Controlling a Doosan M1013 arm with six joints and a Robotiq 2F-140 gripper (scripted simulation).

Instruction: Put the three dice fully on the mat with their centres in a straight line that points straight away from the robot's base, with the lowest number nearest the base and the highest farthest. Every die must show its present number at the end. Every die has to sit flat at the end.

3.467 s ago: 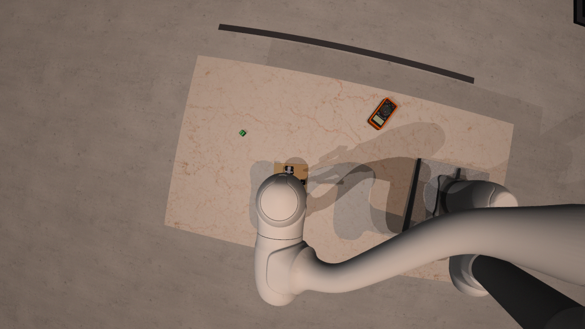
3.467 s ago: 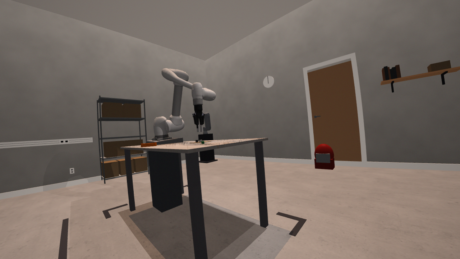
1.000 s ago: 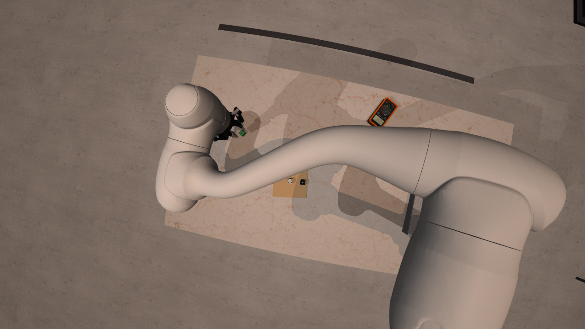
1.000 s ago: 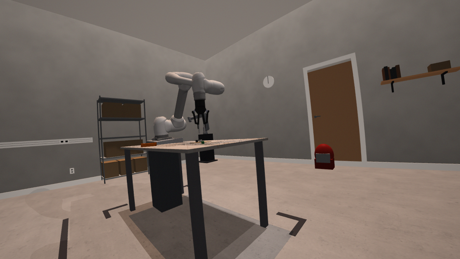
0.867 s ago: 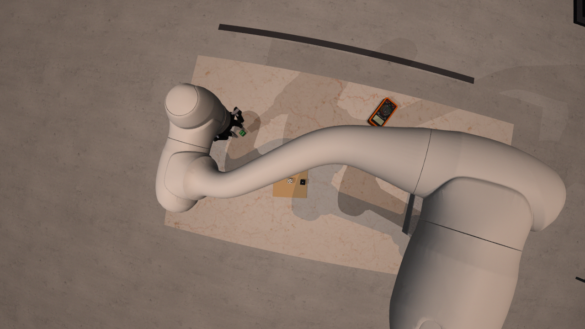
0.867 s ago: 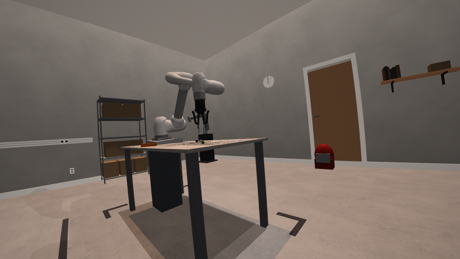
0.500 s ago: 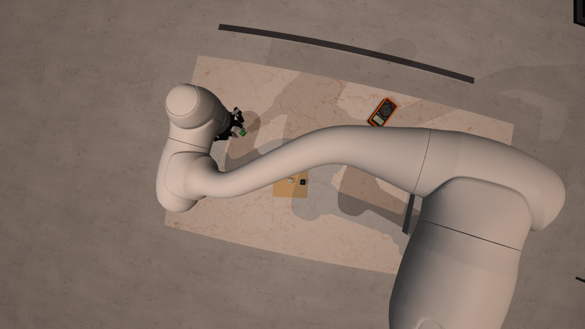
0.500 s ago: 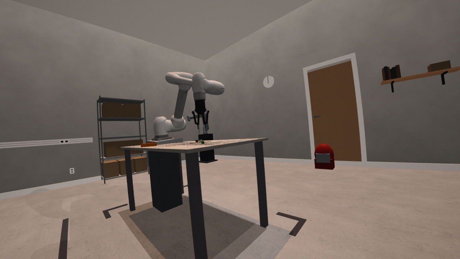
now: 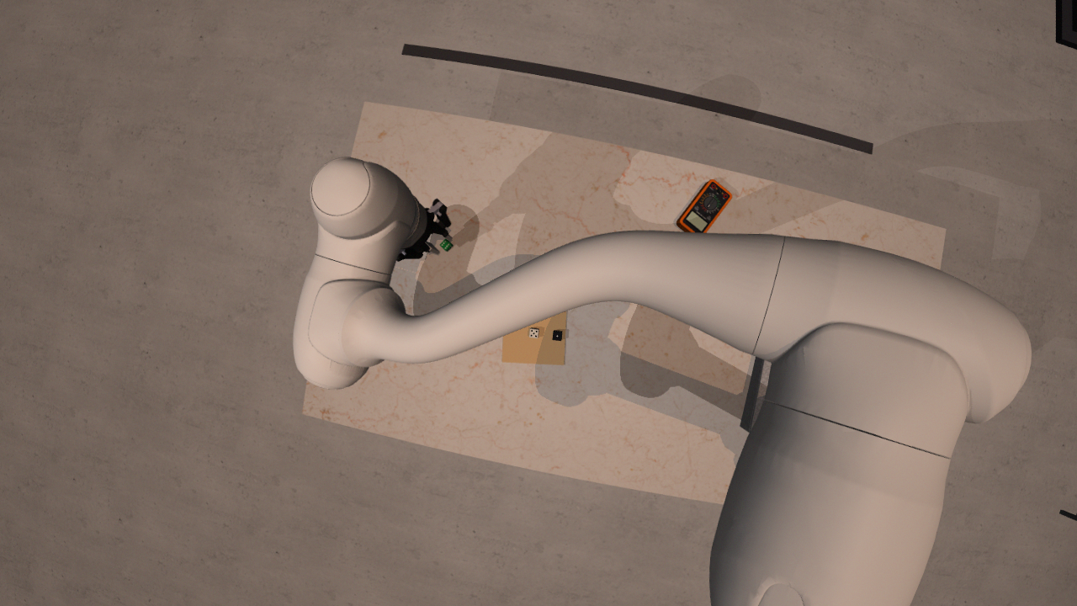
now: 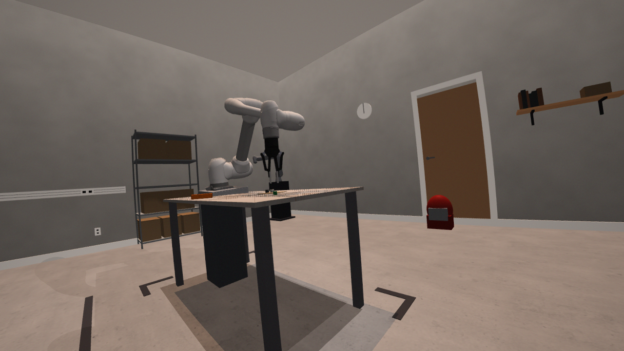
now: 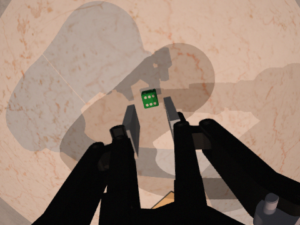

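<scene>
My hand is 90 mm above the green die. Also, from my hand: black die 280 mm behind, 160 mm to the left, 80 mm below; then white die 230 mm behind, 160 mm to the left, 80 mm below; then mat 230 mm behind, 160 mm to the left, 90 mm below.
</scene>
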